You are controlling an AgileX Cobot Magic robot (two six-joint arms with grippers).
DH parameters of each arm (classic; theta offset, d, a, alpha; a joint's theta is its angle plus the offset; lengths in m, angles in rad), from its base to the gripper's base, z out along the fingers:
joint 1: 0 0.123 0 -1.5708
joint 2: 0.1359 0 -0.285 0
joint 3: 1.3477 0 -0.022 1.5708
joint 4: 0 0.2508 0 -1.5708
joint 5: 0 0 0.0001 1.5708
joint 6: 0 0.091 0 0
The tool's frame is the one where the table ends.
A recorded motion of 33 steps. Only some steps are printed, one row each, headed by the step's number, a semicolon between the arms.
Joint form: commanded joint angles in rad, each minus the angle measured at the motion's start. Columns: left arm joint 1, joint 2, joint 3, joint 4, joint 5, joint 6; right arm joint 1, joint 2, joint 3, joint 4, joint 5, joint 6.
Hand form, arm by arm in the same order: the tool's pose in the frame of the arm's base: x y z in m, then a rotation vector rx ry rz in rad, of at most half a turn. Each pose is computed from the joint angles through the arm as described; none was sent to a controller.
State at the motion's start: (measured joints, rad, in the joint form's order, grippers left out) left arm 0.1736 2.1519 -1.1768 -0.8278 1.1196 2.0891; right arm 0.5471 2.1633 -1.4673 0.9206 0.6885 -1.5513
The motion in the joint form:
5: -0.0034 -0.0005 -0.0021 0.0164 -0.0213 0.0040; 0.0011 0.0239 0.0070 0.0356 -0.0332 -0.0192
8: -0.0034 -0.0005 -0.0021 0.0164 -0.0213 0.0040; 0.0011 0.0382 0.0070 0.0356 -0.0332 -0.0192
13: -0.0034 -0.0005 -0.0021 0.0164 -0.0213 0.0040; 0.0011 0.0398 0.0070 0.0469 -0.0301 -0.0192
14: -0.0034 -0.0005 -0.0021 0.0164 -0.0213 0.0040; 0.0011 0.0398 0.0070 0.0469 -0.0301 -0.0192
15: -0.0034 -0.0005 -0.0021 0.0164 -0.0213 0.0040; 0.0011 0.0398 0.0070 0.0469 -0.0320 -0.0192
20: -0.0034 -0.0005 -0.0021 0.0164 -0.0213 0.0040; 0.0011 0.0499 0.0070 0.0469 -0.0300 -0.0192
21: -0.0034 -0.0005 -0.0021 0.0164 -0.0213 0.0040; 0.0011 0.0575 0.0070 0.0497 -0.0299 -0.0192
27: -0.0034 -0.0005 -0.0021 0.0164 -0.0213 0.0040; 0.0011 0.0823 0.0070 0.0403 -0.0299 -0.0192
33: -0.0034 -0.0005 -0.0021 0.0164 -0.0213 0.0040; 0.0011 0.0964 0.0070 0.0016 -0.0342 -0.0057
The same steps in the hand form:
5: 0.3509 0.0006 0.0904 1.6668 2.0091 -0.8424; 0.3585 0.2721 0.1303 -1.6436 1.9216 0.6107
8: 0.3509 0.0006 0.0904 1.6668 2.0091 -0.8424; 0.3586 0.2721 0.1239 -1.6481 1.9348 0.6156
13: 0.3509 0.0006 0.0904 1.6668 2.0091 -0.8424; 0.3584 0.2726 0.1236 -1.6385 1.9397 0.6279
14: 0.3509 0.0006 0.0904 1.6668 2.0091 -0.8424; 0.3584 0.2726 0.1236 -1.6385 1.9397 0.6279
15: 0.3509 0.0006 0.0904 1.6668 2.0091 -0.8424; 0.3586 0.2726 0.1236 -1.6373 1.9398 0.6258
20: 0.3509 0.0006 0.0904 1.6668 2.0091 -0.8424; 0.3584 0.2726 0.1191 -1.6416 1.9491 0.6314
21: 0.3509 0.0006 0.0904 1.6668 2.0091 -0.8424; 0.3584 0.2727 0.1158 -1.6410 1.9570 0.6362
27: 0.3509 0.0006 0.0904 1.6668 2.0091 -0.8424; 0.3580 0.2722 0.1043 -1.6586 1.9770 0.6379
33: 0.3509 0.0006 0.0904 1.6668 2.0091 -0.8424; 0.3578 0.2703 0.0967 -1.6905 1.9900 0.6149

